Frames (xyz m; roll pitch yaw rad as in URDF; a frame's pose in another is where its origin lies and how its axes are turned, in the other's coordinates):
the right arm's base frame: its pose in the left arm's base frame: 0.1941 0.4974 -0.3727 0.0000 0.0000 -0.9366
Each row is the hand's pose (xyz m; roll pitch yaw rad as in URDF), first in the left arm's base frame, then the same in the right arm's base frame.
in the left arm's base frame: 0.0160 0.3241 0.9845 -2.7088 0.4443 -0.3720
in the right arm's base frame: 0.0341 -0.2462 1.3572 -2.7088 0.4443 0.5646
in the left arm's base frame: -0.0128 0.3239 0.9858 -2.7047 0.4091 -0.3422
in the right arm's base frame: 0.0172 -0.2695 1.3585 -2.7047 0.4091 0.5944
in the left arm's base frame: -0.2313 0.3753 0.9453 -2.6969 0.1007 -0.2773
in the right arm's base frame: -0.1537 -0.4150 1.3180 -2.6969 0.1007 0.6593
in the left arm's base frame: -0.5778 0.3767 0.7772 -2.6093 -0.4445 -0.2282
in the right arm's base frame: -0.3601 -0.6933 1.1499 -2.6093 -0.4445 0.7084
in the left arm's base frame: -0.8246 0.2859 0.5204 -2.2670 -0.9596 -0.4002
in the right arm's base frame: -0.4332 -0.9459 0.8931 -2.2670 -0.9596 0.5364
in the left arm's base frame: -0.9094 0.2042 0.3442 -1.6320 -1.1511 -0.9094
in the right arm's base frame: -0.4177 -1.0627 0.7169 -1.6320 -1.1511 0.0272
